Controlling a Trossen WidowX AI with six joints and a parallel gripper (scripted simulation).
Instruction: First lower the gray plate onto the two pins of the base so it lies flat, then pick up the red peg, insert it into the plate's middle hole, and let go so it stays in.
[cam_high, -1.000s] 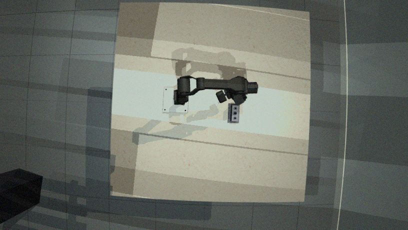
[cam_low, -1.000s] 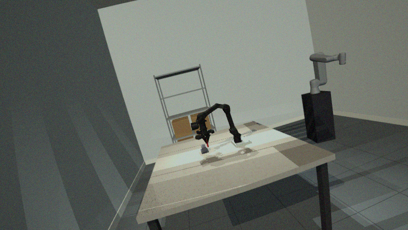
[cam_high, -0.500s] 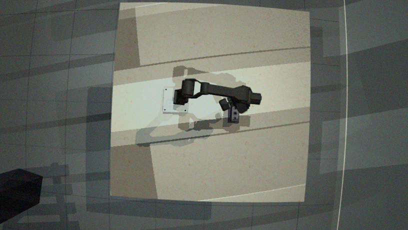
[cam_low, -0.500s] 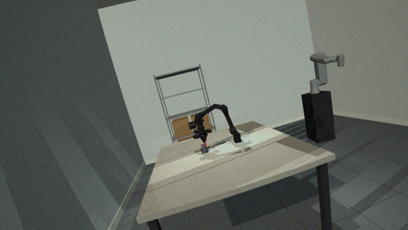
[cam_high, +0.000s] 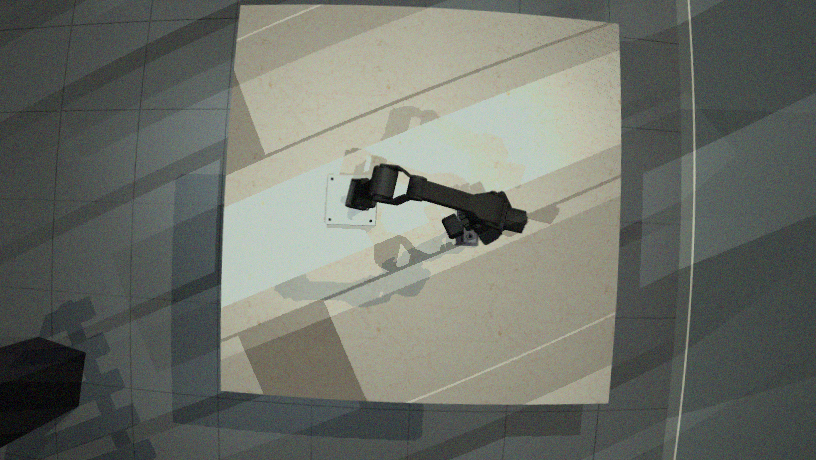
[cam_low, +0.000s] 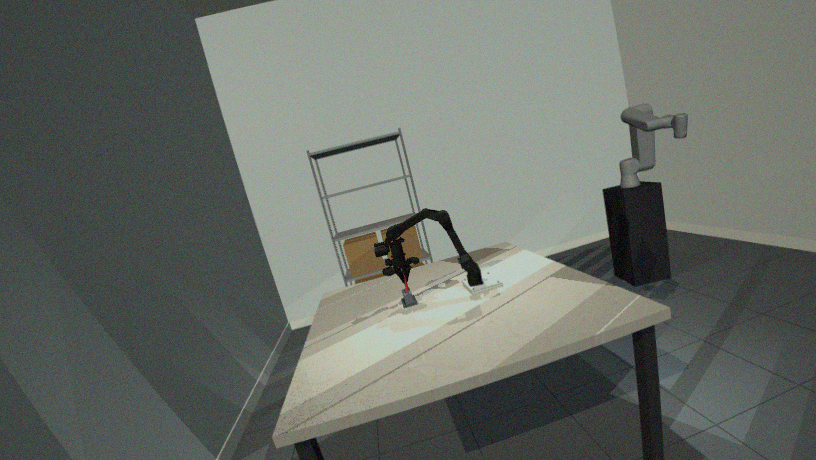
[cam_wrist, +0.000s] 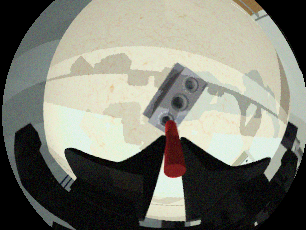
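Now: gripper tip 70 mm above the gray plate, 30 mm to the left of it and 10 mm short of it. Also, from my gripper tip: dark base (100 mm below, 30 mm to the right, 10 mm ahead); red peg (right at my gripper tip).
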